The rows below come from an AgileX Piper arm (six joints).
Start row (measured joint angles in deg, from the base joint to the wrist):
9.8, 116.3, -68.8, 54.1, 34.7, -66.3
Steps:
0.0, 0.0, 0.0, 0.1, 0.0, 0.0
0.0, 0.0, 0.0, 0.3, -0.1, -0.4
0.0, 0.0, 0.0, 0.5, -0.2, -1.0
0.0, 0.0, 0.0, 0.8, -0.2, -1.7
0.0, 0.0, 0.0, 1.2, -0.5, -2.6
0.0, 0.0, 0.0, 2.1, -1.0, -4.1
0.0, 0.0, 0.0, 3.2, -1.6, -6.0
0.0, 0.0, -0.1, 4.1, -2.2, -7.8
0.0, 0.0, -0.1, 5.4, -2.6, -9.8
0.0, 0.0, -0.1, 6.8, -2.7, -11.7
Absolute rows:
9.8, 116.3, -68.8, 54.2, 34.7, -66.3
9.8, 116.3, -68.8, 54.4, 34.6, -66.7
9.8, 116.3, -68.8, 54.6, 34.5, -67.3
9.8, 116.3, -68.8, 54.9, 34.5, -68.0
9.8, 116.3, -68.8, 55.3, 34.2, -68.9
9.8, 116.3, -68.8, 56.2, 33.7, -70.4
9.8, 116.3, -68.8, 57.3, 33.1, -72.3
9.8, 116.3, -68.9, 58.2, 32.5, -74.1
9.8, 116.3, -68.9, 59.5, 32.1, -76.1
9.8, 116.3, -68.9, 60.9, 32.0, -78.0

